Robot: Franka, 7 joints.
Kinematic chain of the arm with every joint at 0, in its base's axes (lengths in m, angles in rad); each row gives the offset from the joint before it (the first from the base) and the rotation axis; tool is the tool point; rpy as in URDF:
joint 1: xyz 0 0 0.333 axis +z
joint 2: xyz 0 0 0 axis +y
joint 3: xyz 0 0 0.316 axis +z
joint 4: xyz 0.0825 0 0 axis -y
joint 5: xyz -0.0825 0 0.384 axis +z
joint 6: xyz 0 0 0 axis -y
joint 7: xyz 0.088 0 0 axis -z
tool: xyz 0 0 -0.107 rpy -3.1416 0 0
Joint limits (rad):
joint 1: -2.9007..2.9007
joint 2: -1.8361..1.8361
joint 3: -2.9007..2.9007
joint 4: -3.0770..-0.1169
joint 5: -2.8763..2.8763
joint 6: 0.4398..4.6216
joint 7: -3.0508..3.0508
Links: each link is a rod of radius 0.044 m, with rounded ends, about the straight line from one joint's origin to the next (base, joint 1, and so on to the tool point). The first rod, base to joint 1, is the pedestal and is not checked.
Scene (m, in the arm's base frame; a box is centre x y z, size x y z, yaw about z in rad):
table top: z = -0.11
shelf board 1: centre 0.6 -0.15 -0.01 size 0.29 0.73 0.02 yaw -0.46
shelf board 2: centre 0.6 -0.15 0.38 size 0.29 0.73 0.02 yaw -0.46
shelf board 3: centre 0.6 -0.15 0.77 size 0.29 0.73 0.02 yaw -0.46
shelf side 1: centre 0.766 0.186 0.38 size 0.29 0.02 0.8 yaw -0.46
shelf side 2: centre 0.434 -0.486 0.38 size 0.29 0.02 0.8 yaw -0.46
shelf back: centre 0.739 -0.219 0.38 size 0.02 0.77 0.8 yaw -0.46
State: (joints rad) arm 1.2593 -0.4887 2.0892 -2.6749 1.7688 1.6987 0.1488
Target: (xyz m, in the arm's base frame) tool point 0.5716 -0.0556 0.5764
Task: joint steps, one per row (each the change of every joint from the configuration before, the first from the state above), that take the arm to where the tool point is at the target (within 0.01 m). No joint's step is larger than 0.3 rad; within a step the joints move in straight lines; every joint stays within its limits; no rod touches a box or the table.
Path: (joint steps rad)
1: -0.2490 0.0568 -0.2562 0.0971 0.0183 0.0561 0.0000
2: -0.2490 0.0568 -0.2562 0.0971 0.0183 0.0562 0.0000
3: -0.2490 0.0569 -0.2563 0.0972 0.0183 0.0561 0.0000
4: -0.2490 0.0568 -0.2562 0.0971 0.0183 0.0561 0.0000
5: -0.2490 0.0568 -0.2562 0.0971 0.0182 0.0562 0.0000
6: -0.2490 0.0568 -0.2562 0.0971 0.0183 0.0561 0.0000
7: -0.2490 0.0568 -0.2563 0.0971 0.0183 0.0561 0.0000

